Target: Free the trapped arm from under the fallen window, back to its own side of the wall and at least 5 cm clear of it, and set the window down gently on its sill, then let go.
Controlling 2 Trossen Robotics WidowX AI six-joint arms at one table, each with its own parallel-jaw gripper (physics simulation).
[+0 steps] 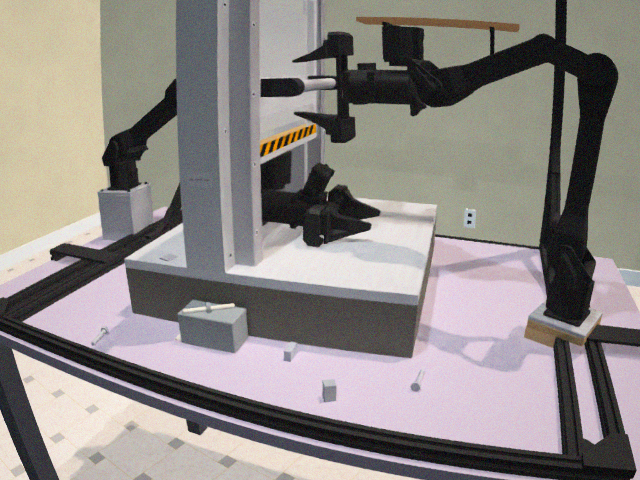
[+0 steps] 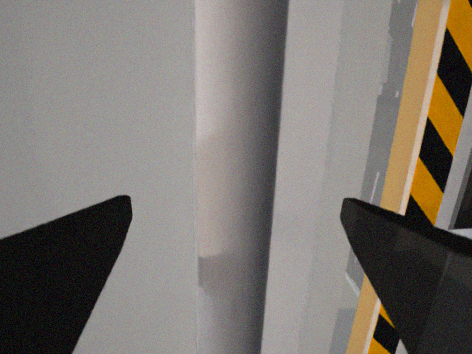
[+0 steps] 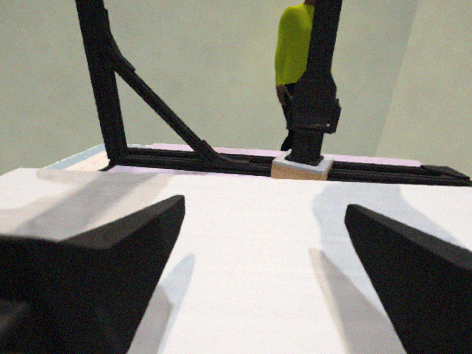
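Pixels of known places: right gripper, between the fingertips: (image 1: 375, 219) (image 3: 264, 207); left arm's base, origin of its link: (image 1: 567, 313) (image 3: 304, 158); right arm's base, origin of its link: (image 1: 124, 187).
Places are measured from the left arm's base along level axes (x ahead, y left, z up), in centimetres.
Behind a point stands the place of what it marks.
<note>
The window (image 1: 281, 41) @(x 46.1, y 18.4, z 39.2 cm) (image 2: 100, 100) @(x 50.3, y 11.4, z 36.7 cm) is a pale panel in the grey wall frame (image 1: 201, 155), with a black-and-orange striped lower edge (image 1: 288, 138) @(x 47.6, y 15.7, z 22.2 cm) (image 2: 432, 135) @(x 49.7, y 12.3, z 22.5 cm). A round pale handle bar (image 1: 317, 84) @(x 42.5, y 13.7, z 31.7 cm) (image 2: 235, 125) @(x 45.5, y 8.8, z 31.7 cm) crosses its face. My left gripper (image 1: 294, 87) @(x 47.5, y 14.6, z 31.2 cm) (image 2: 238, 207) @(x 47.5, y 14.6, z 31.2 cm) is open around the bar, one finger on each side, with a gap at both. My right gripper (image 1: 375, 219) @(x 34.9, y 7.2, z 8.7 cm) (image 3: 264, 207) @(x 34.9, y 7.2, z 8.7 cm) is open and empty, low over the white slab (image 1: 330, 273) (image 3: 250, 300). Its arm passes through the opening below the striped edge; whether they touch is hidden.
A grey block (image 1: 212, 330) with pale sticks on top stands against the slab's near side. Small grey blocks (image 1: 329, 390) @(x 16.1, y 36.6, z -2.1 cm) and a bolt (image 1: 417, 381) @(x 10.3, y 26.6, z -3.0 cm) lie in front. A brown shelf (image 1: 439, 23) is on the back wall. A person in yellow (image 3: 292, 45) stands beyond the table.
</note>
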